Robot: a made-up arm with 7 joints. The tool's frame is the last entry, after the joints.
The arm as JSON. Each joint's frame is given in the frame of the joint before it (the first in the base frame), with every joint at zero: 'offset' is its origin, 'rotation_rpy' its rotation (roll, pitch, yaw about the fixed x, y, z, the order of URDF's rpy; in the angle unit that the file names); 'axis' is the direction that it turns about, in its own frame. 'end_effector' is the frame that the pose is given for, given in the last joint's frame.
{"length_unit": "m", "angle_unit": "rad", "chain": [
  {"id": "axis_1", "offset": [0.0, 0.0, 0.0], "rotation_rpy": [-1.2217, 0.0, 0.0], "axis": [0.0, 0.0, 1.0]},
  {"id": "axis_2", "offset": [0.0, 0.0, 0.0], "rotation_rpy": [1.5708, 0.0, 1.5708], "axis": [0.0, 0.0, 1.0]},
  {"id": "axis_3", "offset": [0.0, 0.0, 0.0], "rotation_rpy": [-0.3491, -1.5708, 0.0], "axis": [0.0, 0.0, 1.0]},
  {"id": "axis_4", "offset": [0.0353, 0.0, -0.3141], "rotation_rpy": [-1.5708, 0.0, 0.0], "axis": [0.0, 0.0, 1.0]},
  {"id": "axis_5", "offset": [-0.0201, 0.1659, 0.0], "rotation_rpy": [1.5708, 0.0, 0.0], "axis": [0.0, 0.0, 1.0]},
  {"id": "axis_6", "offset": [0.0, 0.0, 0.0], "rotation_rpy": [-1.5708, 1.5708, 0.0], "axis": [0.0, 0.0, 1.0]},
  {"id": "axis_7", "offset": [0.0, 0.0, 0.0], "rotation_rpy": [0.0, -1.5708, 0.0], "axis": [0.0, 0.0, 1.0]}
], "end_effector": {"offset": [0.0, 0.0, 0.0], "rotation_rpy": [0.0, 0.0, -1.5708]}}
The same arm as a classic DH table. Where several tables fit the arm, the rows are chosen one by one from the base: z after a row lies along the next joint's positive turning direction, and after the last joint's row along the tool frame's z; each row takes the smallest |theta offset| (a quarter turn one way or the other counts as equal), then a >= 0, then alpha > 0; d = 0 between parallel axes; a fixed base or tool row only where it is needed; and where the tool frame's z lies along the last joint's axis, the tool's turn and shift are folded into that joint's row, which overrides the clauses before.
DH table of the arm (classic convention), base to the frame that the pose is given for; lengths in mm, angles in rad. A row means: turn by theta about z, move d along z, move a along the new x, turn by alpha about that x. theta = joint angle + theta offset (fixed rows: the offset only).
base (fixed): a 0  alpha -1.2218  d 0  theta offset 0
axis_1: a 0  alpha 1.5708  d 0  theta offset 1.5708
axis_2: a 0  alpha -1.5708  d 0  theta offset 1.2218
axis_3: a 35.3  alpha -1.5708  d -314.1  theta offset -1.5708
axis_4: a -20.1  alpha 1.5708  d 0  theta offset 0
axis_5: a 0  alpha -1.5708  d -165.9  theta offset 0
axis_6: a 0  alpha 1.5708  d 0  theta offset 0
axis_7: a 0  alpha 0  d 0  theta offset 0

